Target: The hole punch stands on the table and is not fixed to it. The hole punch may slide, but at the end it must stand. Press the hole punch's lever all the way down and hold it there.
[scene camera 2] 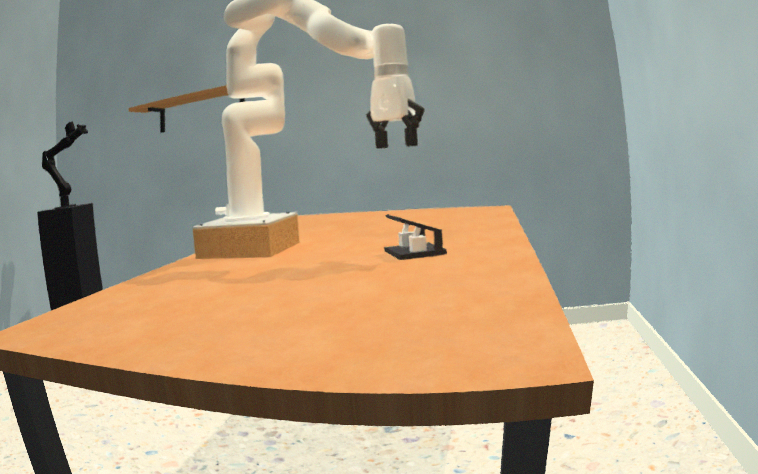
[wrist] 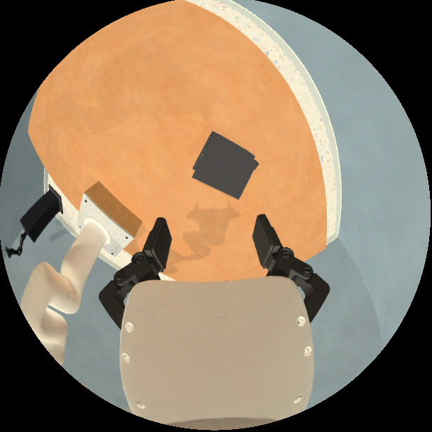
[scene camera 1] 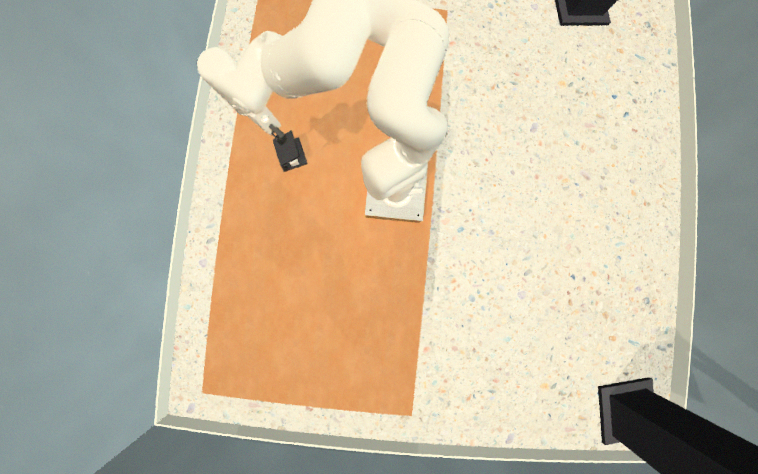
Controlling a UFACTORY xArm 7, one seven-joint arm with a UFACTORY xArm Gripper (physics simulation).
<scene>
I see my gripper (scene camera 2: 396, 147) and a black hole punch (scene camera 2: 409, 247).
The black hole punch shows as well in scene camera 1 (scene camera 1: 300, 161). My gripper is seen too in the wrist view (wrist: 211, 226).
</scene>
